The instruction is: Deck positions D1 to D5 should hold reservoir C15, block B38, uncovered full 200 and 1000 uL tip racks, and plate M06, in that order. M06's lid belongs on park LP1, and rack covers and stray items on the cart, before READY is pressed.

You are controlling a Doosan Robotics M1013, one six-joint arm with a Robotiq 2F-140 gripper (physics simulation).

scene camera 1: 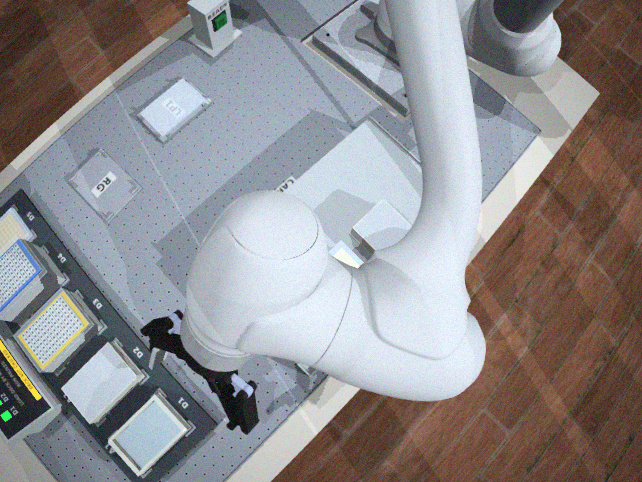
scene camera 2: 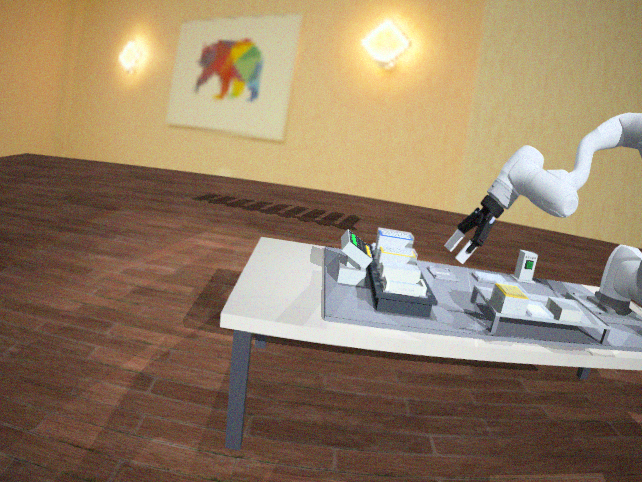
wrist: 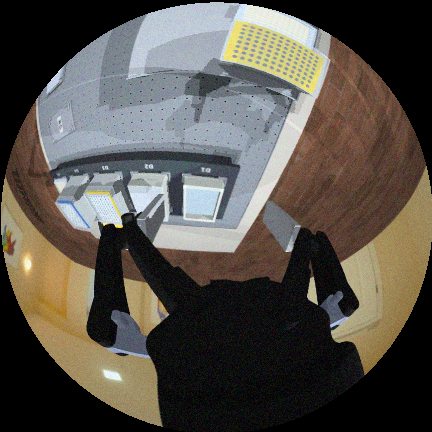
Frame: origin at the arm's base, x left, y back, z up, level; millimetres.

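Seen in the pictures: gripper, fingertip midpoint: (scene camera 1: 188, 394) (scene camera 2: 453, 254) (wrist: 216, 207); arm's base, origin of the base link: (scene camera 2: 610, 307).
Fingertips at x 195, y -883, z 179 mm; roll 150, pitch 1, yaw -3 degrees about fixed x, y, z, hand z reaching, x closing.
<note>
Offsets run from my fingertips to a thing's top centre. "spot": to the spot under its first point.
My gripper (scene camera 1: 202, 384) (scene camera 2: 458, 250) (wrist: 216, 207) is open and empty, tilted above the bench between the deck and the cart. D1 holds a pale-blue-filled reservoir @(dx -23, dy -129, dz -108 mm) (scene camera 1: 150, 433) (wrist: 202, 201). D2 holds a white block @(dx -147, dy -118, dz -97 mm) (scene camera 1: 101, 382), partly behind a finger in the wrist view. D3 holds an uncovered yellow-rimmed tip rack @(dx -270, dy -107, dz -68 mm) (scene camera 1: 53, 329) (wrist: 104, 207), D4 an uncovered blue-rimmed one @(dx -394, dy -96, dz -35 mm) (scene camera 1: 18, 272) (wrist: 74, 215). A cream plate @(spot: dx -515, dy -47, dz -125 mm) (scene camera 1: 11, 228) at D5 is partly cut off. A clear lid @(dx -472, dy +381, dz -179 mm) (scene camera 1: 178, 106) lies on LP1. The READY button @(dx -521, dy +590, dz -102 mm) (scene camera 1: 220, 20) (scene camera 2: 528, 264) is green. Labels on the items are unreadable.
The cart @(dx +8, dy +377, dz -131 mm) (scene camera 1: 365, 150) bears a yellow-topped rack @(dx +59, dy +209, dz -67 mm) (scene camera 2: 510, 299) (wrist: 275, 55), a cream-topped item @(dx +70, dy +316, dz -121 mm) (scene camera 1: 346, 255) and a grey-white block @(dx +81, dy +424, dz -95 mm) (scene camera 1: 383, 223) (scene camera 2: 565, 309). The arm hides part of it in scene camera 1. Nest RG @(dx -461, dy +152, dz -183 mm) (scene camera 1: 121, 189) and a status panel @(spot: dx -215, dy -242, dz -77 mm) (scene camera 1: 25, 407) (scene camera 2: 356, 251) are near the deck.
</note>
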